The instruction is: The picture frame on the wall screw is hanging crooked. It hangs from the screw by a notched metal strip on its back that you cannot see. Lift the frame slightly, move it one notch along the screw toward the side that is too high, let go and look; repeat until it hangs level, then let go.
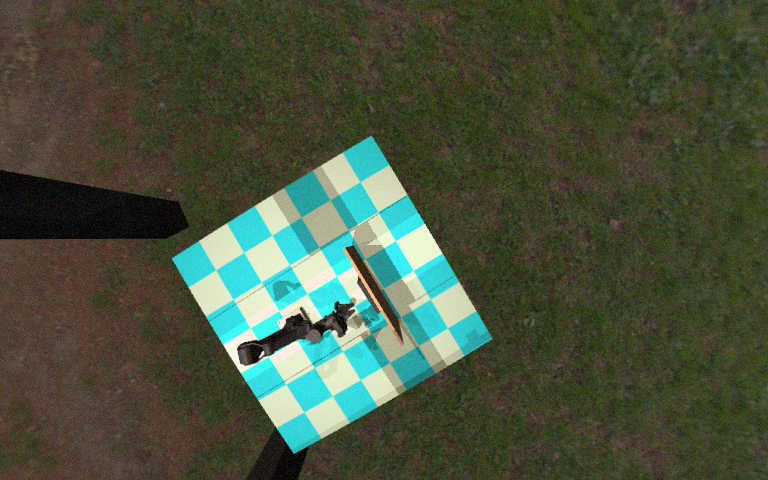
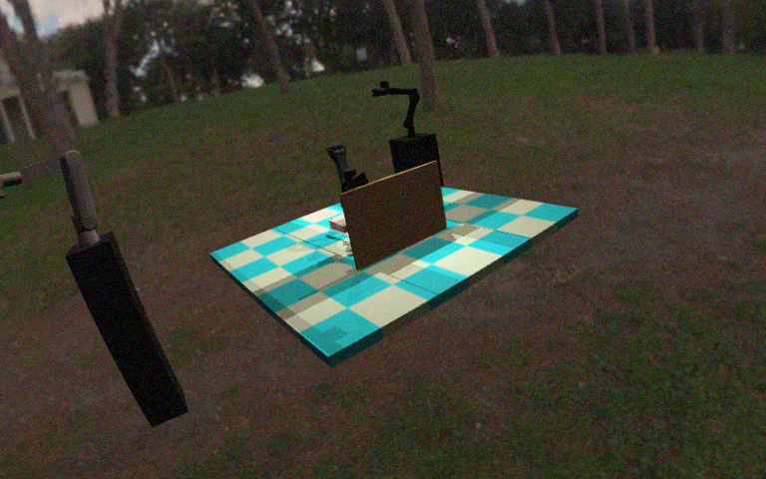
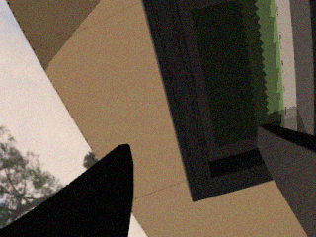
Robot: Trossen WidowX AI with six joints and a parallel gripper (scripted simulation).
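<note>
My gripper tip is 9 cm short of the picture frame, 5 cm above it and 2 cm to the right of it. From my gripper tip the other things lie so: wall panel (10 cm ahead, 6 cm below, 2 cm to the left).
</note>
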